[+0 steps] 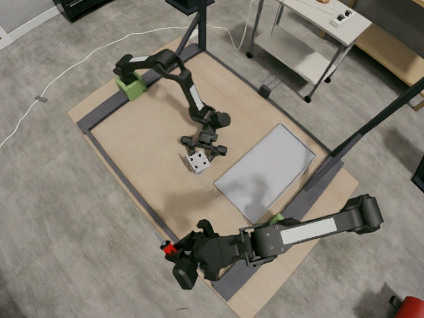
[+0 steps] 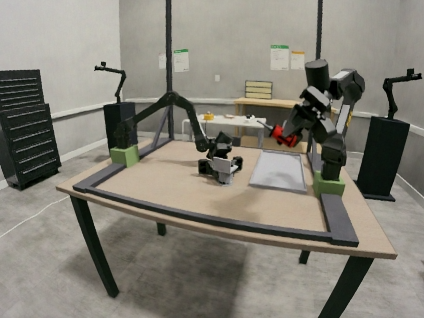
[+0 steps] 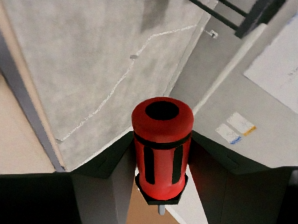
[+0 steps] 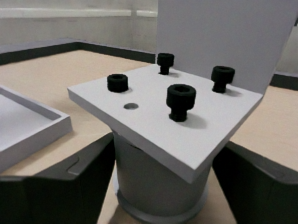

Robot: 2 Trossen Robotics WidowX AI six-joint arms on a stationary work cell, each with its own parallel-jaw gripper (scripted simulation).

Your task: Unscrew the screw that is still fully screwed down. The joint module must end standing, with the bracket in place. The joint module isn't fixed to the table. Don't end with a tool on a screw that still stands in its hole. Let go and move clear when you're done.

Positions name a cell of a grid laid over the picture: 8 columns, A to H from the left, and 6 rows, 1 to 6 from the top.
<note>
In view: the left gripper (image 1: D5), the right gripper (image 4: E4) and a shallow grey tray (image 1: E4).
The shallow grey tray is seen too in image 2 (image 2: F4). The left gripper is seen too in image 2 (image 2: F3) and in image 3 (image 3: E4). Image 3 does not show the shallow grey tray: it is out of frame.
</note>
